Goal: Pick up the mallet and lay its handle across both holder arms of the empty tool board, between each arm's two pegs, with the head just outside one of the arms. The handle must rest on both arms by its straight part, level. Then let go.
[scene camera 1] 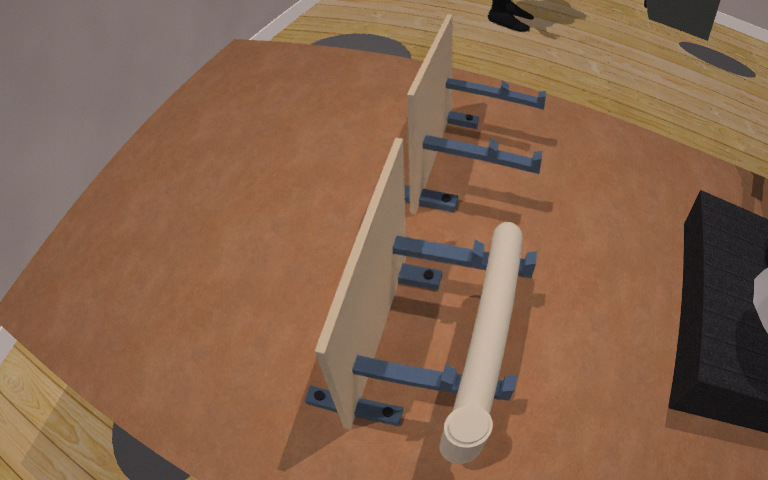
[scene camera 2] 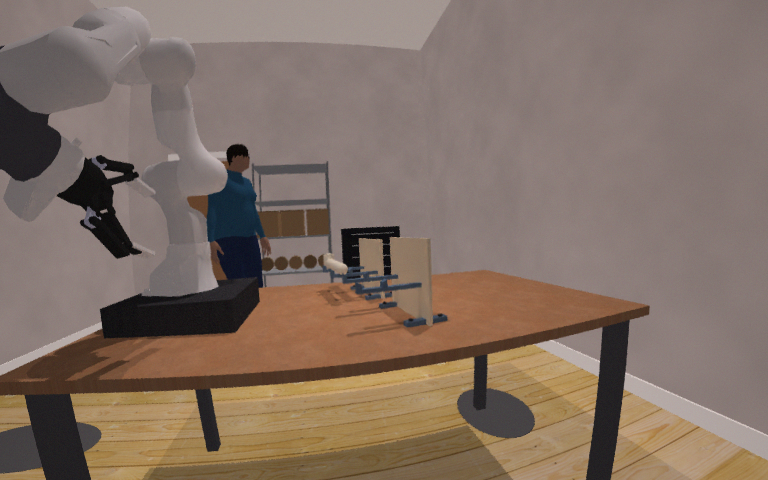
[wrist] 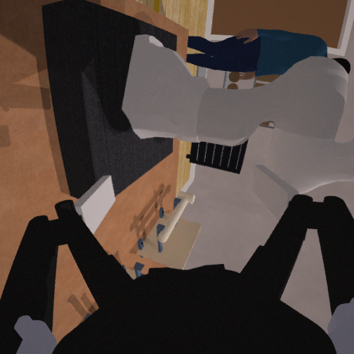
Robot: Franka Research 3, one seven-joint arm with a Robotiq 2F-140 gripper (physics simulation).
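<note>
The pale mallet [scene camera 1: 491,333] [scene camera 2: 335,264] [wrist: 176,219] lies with its handle across both blue arms of one tool board [scene camera 1: 368,271] [scene camera 2: 370,254] [wrist: 181,245]. The handle is between each arm's two pegs, and the head [scene camera 1: 467,433] is just outside one arm. It looks about level in scene camera 1. The other tool board [scene camera 1: 431,107] [scene camera 2: 412,271] stands alongside with two arms that carry nothing. My gripper [scene camera 2: 147,219] [wrist: 182,182] is wide open and empty, high above the table near the arm's base and well apart from the mallet.
The black base block [scene camera 1: 719,316] [scene camera 2: 181,316] [wrist: 75,100] stands on the brown table [scene camera 1: 198,198] [scene camera 2: 509,305]. The arm's pale links [scene camera 2: 186,147] [wrist: 230,112] rise from it, close beyond the gripper. A person [scene camera 2: 236,209] [wrist: 285,50] and a shelf rack [scene camera 2: 291,169] are behind.
</note>
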